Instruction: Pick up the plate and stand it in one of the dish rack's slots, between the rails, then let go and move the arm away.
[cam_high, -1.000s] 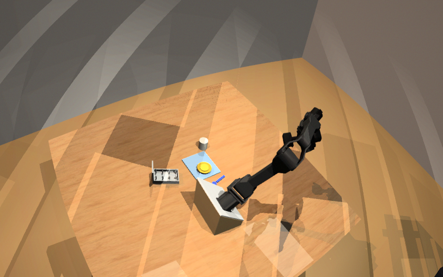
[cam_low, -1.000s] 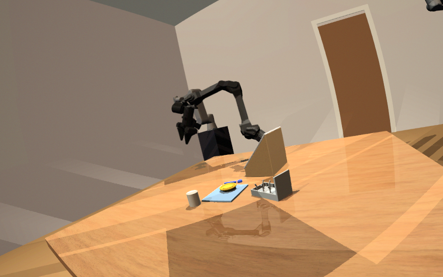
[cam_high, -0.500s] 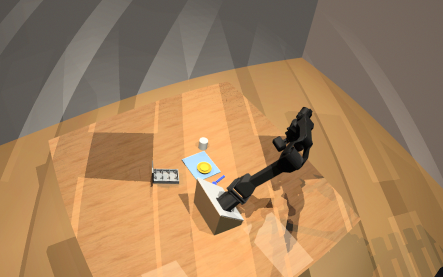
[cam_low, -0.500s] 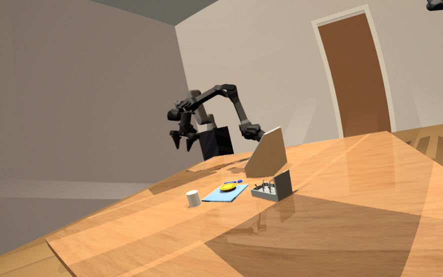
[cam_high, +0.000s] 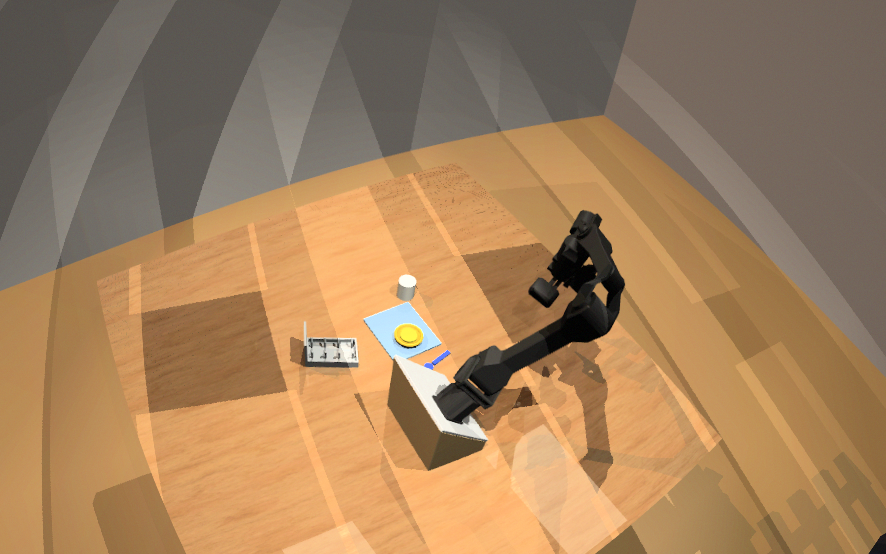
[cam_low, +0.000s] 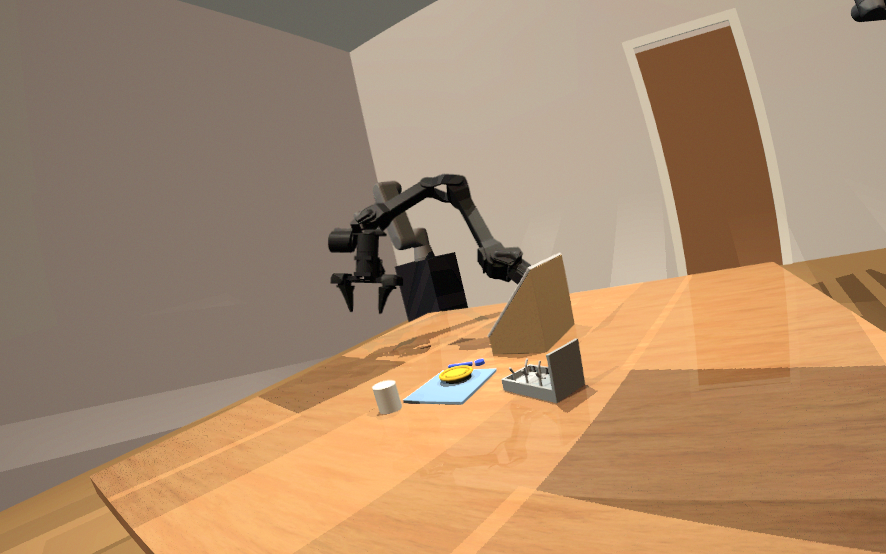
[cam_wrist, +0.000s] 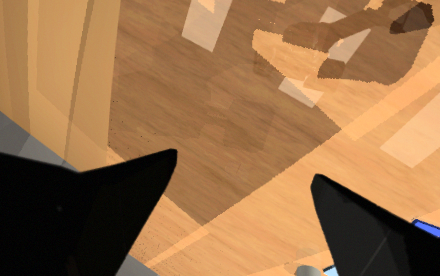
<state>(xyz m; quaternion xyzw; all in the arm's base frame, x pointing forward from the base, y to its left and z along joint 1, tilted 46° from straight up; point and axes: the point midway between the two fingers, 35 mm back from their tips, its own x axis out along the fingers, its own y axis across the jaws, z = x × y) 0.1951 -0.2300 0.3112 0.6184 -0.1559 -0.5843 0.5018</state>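
The yellow plate lies 32 cm to the left of my gripper tip, 13 cm below it and 8 cm ahead of it. From my gripper tip the other things lie so: pale blue mat (33 cm to the left, 14 cm below, 11 cm ahead); blue spoon (29 cm to the left, 14 cm below, 1 cm behind); white cup (26 cm to the left, 22 cm ahead, 12 cm below).
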